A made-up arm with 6 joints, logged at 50 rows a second.
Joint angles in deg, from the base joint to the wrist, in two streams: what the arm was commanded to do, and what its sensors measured. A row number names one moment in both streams.
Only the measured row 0 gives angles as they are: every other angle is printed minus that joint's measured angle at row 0.
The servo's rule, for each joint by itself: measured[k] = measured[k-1] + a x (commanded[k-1-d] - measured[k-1]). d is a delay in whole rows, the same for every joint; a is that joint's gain. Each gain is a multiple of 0.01, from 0.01 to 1. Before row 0 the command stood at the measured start. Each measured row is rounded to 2 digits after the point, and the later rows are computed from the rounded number. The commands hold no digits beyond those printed.
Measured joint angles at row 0:
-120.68, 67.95, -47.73, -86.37, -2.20, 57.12
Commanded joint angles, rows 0 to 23:
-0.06, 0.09, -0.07, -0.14, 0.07, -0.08
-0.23, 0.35, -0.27, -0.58, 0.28, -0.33
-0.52, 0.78, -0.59, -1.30, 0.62, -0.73
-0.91, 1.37, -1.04, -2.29, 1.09, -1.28
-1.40, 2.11, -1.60, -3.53, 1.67, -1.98
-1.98, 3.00, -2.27, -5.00, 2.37, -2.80
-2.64, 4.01, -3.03, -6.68, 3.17, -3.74
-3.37, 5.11, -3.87, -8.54, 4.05, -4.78
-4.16, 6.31, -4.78, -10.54, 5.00, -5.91
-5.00, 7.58, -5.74, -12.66, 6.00, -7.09
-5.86, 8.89, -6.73, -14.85, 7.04, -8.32
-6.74, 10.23, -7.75, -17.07, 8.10, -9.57
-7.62, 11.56, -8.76, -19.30, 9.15, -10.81
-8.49, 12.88, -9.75, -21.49, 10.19, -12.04
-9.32, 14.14, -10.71, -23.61, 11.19, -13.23
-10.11, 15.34, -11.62, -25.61, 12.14, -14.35
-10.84, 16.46, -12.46, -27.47, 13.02, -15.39
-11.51, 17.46, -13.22, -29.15, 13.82, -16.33
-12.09, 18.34, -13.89, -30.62, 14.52, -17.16
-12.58, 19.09, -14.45, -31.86, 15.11, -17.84
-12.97, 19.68, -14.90, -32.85, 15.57, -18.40
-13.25, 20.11, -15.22, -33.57, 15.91, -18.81
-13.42, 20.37, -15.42, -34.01, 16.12, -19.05
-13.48, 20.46, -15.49, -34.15, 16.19, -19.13
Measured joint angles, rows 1 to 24:
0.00, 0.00, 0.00, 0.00, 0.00, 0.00
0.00, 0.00, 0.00, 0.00, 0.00, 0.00
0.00, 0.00, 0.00, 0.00, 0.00, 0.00
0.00, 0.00, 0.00, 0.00, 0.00, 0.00
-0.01, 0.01, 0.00, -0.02, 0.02, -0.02
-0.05, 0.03, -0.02, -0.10, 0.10, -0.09
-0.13, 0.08, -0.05, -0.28, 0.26, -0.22
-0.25, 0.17, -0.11, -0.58, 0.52, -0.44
-0.43, 0.31, -0.20, -1.02, 0.88, -0.76
-0.68, 0.50, -0.32, -1.62, 1.34, -1.19
-0.99, 0.75, -0.48, -2.38, 1.91, -1.73
-1.37, 1.06, -0.68, -3.30, 2.57, -2.37
-1.82, 1.43, -0.93, -4.39, 3.32, -3.11
-2.33, 1.86, -1.22, -5.63, 4.15, -3.95
-2.89, 2.35, -1.55, -7.01, 5.05, -4.87
-3.51, 2.90, -1.92, -8.52, 6.00, -5.86
-4.17, 3.51, -2.33, -10.14, 6.98, -6.90
-4.86, 4.17, -2.78, -11.84, 7.98, -7.98
-5.57, 4.87, -3.26, -13.61, 8.98, -9.08
-6.30, 5.60, -3.76, -15.41, 9.96, -10.19
-7.03, 6.36, -4.28, -17.22, 10.91, -11.28
-7.75, 7.14, -4.82, -19.01, 11.81, -12.34
-8.44, 7.92, -5.36, -20.75, 12.65, -13.35
-9.10, 8.70, -5.91, -22.42, 13.41, -14.29
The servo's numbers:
d 4
a 0.16 0.07 0.06 0.15 0.31 0.21

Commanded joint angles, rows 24 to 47:
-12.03, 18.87, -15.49, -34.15, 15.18, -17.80
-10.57, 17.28, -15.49, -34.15, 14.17, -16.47
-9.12, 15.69, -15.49, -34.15, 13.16, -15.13
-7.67, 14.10, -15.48, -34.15, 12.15, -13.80
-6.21, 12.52, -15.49, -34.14, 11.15, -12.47
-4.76, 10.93, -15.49, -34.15, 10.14, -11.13
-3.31, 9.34, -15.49, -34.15, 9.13, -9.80
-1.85, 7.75, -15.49, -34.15, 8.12, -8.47
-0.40, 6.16, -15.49, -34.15, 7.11, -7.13
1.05, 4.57, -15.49, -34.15, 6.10, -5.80
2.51, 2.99, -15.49, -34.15, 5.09, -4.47
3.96, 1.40, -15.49, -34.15, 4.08, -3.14
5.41, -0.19, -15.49, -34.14, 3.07, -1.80
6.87, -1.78, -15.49, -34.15, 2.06, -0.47
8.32, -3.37, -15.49, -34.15, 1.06, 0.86
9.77, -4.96, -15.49, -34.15, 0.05, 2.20
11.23, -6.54, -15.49, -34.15, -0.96, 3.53
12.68, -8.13, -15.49, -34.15, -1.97, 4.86
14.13, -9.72, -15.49, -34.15, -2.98, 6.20
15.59, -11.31, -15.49, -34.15, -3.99, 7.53
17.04, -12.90, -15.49, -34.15, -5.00, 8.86
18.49, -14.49, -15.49, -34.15, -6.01, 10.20
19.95, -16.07, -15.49, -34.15, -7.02, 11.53
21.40, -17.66, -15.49, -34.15, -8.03, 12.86
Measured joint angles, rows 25 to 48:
-9.72, 9.47, -6.45, -23.98, 14.08, -15.15
-10.28, 10.21, -6.98, -25.42, 14.65, -15.92
-10.78, 10.92, -7.49, -26.71, 15.11, -16.58
-11.21, 11.59, -7.97, -27.83, 15.44, -17.12
-11.34, 12.10, -8.42, -28.78, 15.36, -17.26
-11.22, 12.46, -8.84, -29.59, 14.99, -17.09
-10.88, 12.69, -9.24, -30.27, 14.42, -16.68
-10.37, 12.79, -9.61, -30.85, 13.72, -16.08
-9.70, 12.77, -9.96, -31.34, 12.92, -15.32
-8.91, 12.64, -10.29, -31.76, 12.06, -14.44
-8.01, 12.41, -10.60, -32.12, 11.15, -13.47
-7.02, 12.08, -10.89, -32.42, 10.21, -12.42
-5.96, 11.67, -11.17, -32.68, 9.25, -11.31
-4.84, 11.17, -11.43, -32.90, 8.27, -10.15
-3.66, 10.60, -11.67, -33.09, 7.28, -8.96
-2.44, 9.96, -11.90, -33.25, 6.29, -7.74
-1.18, 9.25, -12.12, -33.38, 5.29, -6.49
0.11, 8.48, -12.32, -33.50, 4.29, -5.23
1.42, 7.65, -12.51, -33.60, 3.29, -3.95
2.76, 6.77, -12.69, -33.68, 2.29, -2.66
4.12, 5.84, -12.86, -33.75, 1.28, -1.36
5.49, 4.86, -13.02, -33.81, 0.27, -0.05
6.87, 3.84, -13.17, -33.86, -0.74, 1.26
8.27, 2.78, -13.31, -33.90, -1.75, 2.58

